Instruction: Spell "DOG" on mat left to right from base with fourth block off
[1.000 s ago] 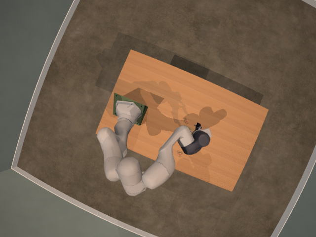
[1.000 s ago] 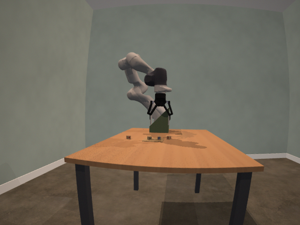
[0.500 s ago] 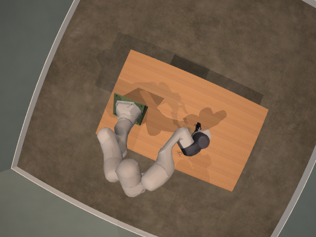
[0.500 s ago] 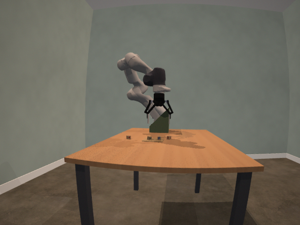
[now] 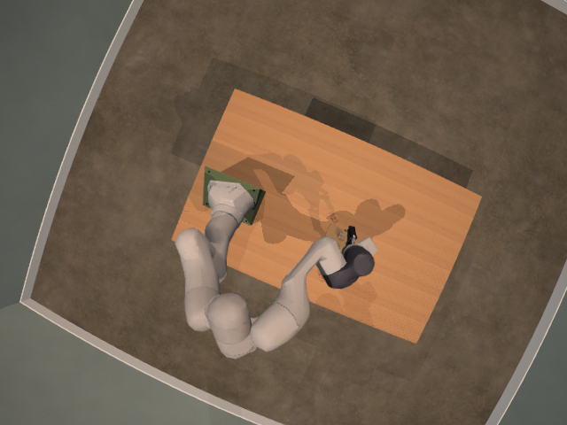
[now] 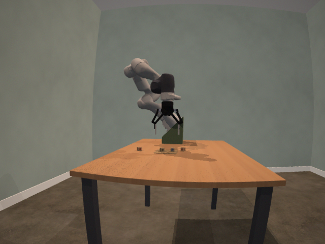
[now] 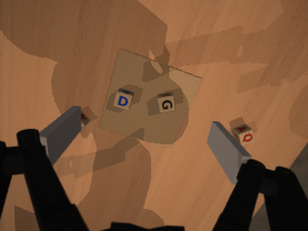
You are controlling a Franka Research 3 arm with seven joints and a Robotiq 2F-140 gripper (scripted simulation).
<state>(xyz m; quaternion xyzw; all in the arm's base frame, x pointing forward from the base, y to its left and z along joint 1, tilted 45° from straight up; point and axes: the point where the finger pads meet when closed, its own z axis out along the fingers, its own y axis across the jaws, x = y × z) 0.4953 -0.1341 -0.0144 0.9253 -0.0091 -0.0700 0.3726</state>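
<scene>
Now: the G block 30 mm to the right of my hand and 110 mm below it. From my hand the other things lie so: mat: 10 mm behind, 120 mm below.
</scene>
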